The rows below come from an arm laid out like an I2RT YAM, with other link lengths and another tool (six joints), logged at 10 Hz.
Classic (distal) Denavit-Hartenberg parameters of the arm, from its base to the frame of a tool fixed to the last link. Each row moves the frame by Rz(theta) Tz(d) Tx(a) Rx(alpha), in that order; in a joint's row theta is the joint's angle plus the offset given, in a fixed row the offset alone. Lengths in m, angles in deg.
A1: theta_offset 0  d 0.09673  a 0.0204  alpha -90
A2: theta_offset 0  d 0  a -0.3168  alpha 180
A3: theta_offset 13.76  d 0  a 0.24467  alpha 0
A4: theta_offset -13.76  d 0.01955  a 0.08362  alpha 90
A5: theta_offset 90  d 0.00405  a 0  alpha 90
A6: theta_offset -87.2  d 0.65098  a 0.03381  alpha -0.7
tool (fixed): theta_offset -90  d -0.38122  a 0  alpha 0
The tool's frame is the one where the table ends.
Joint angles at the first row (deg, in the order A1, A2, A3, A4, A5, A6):
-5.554 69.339 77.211 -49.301 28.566 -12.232
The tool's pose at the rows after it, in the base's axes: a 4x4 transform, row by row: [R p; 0 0 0 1], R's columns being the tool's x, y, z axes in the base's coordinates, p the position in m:
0.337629, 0.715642, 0.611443, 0.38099; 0.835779, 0.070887, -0.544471, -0.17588; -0.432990, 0.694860, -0.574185, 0.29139; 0, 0, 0, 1
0.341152, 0.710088, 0.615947, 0.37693; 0.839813, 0.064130, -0.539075, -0.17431; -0.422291, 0.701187, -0.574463, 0.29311; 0, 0, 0, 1
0.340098, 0.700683, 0.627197, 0.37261; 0.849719, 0.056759, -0.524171, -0.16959; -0.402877, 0.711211, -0.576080, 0.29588; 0, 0, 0, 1
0.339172, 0.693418, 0.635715, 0.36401; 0.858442, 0.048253, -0.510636, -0.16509; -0.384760, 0.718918, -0.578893, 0.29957; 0, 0, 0, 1
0.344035, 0.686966, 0.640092, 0.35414; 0.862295, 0.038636, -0.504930, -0.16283; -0.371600, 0.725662, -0.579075, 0.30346; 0, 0, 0, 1
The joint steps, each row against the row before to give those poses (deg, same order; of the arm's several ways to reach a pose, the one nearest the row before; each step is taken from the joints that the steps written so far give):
-0.010 -0.684 -0.123 -0.223 -0.400 0.298
-0.057 -0.792 -0.050 -0.559 -0.424 0.467
0.057 -1.060 0.122 -0.860 -0.991 0.657
0.010 -1.485 0.376 -1.694 -0.912 0.660
-0.015 -1.506 0.334 -1.678 -0.403 0.665

